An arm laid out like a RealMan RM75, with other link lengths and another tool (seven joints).
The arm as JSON. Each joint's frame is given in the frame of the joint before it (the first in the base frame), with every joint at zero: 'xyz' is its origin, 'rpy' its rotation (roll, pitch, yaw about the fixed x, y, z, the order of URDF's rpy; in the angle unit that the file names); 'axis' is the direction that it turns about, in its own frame. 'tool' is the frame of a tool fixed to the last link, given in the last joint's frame.
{
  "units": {
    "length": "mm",
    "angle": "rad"
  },
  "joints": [
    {
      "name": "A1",
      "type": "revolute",
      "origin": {
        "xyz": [
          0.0,
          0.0,
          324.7
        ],
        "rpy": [
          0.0,
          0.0,
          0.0
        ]
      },
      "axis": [
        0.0,
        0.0,
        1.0
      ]
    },
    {
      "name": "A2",
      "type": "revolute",
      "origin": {
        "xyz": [
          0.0,
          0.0,
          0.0
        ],
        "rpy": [
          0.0,
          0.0,
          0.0
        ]
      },
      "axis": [
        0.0,
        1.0,
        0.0
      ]
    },
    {
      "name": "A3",
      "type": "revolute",
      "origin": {
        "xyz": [
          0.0,
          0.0,
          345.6
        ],
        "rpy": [
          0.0,
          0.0,
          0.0
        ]
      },
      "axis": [
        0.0,
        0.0,
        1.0
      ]
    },
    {
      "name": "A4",
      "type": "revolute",
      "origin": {
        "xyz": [
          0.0,
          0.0,
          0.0
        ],
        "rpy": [
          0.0,
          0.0,
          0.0
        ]
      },
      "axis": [
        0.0,
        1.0,
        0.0
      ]
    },
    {
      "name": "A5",
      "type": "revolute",
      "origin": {
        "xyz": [
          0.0,
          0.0,
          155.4
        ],
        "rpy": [
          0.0,
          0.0,
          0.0
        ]
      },
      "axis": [
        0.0,
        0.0,
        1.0
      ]
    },
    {
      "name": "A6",
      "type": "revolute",
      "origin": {
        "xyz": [
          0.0,
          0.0,
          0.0
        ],
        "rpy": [
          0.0,
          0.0,
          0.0
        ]
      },
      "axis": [
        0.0,
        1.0,
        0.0
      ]
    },
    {
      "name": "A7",
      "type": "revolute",
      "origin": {
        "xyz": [
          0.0,
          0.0,
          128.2
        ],
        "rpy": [
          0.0,
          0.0,
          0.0
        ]
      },
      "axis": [
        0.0,
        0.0,
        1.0
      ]
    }
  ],
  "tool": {
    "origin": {
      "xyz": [
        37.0,
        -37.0,
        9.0
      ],
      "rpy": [
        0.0,
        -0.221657,
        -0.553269
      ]
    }
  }
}
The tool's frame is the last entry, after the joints.
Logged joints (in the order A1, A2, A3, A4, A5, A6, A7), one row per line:
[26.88 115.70 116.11 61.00 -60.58 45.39 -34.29]
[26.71 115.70 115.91 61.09 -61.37 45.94 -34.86]
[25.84 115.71 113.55 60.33 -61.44 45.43 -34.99]
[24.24 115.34 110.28 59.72 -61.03 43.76 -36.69]
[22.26 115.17 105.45 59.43 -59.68 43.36 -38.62]
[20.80 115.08 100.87 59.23 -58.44 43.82 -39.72]
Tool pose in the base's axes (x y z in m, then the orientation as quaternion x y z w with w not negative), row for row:
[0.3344 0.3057 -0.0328 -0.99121 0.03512 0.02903 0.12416]
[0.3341 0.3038 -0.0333 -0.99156 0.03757 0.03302 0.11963]
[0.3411 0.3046 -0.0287 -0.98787 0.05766 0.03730 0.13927]
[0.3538 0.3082 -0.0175 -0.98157 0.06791 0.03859 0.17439]
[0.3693 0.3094 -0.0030 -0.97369 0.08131 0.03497 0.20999]
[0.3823 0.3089 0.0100 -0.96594 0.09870 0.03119 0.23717]
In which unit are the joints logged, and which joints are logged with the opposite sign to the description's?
The joints are logged in degrees. Opposite sign: A3, A4, A5.
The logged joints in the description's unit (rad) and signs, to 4 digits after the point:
[0.4691 2.0193 -2.0265 -1.0647 1.0573 0.7922 -0.5985]
[0.4662 2.0193 -2.0230 -1.0662 1.0711 0.8018 -0.6084]
[0.4510 2.0195 -1.9818 -1.0530 1.0723 0.7929 -0.6107]
[0.4231 2.0131 -1.9247 -1.0423 1.0652 0.7638 -0.6404]
[0.3885 2.0101 -1.8404 -1.0372 1.0416 0.7568 -0.6740]
[0.3630 2.0085 -1.7605 -1.0338 1.0200 0.7648 -0.6932]

